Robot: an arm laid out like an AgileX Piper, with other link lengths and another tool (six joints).
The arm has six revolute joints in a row. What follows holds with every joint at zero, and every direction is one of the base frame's. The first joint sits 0.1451 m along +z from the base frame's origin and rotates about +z. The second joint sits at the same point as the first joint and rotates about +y. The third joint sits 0.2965 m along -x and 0.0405 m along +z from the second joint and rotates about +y. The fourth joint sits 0.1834 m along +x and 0.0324 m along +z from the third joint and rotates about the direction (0.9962, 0, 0.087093). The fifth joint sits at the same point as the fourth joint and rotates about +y. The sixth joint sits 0.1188 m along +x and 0.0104 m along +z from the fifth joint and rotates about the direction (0.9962, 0, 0.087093). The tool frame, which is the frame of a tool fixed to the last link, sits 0.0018 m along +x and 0.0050 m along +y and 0.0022 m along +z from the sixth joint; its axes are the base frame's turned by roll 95.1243, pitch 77.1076 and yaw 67.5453 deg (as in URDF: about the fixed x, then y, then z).
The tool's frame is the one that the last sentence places.
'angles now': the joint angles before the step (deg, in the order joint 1, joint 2, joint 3, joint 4, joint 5, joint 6). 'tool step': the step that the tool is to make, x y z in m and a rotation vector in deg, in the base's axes. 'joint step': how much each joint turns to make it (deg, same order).
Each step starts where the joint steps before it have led.
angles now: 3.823 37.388 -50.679 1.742 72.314 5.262
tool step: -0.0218 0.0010 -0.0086 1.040 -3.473 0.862
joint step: 0.014 -6.329 2.545 1.209 0.271 -0.532
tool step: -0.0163 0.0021 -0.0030 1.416 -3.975 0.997
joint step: 0.009 -5.005 0.775 1.581 0.197 -0.440
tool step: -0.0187 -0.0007 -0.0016 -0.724 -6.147 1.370
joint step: -0.015 -5.987 0.006 0.235 0.039 -1.847
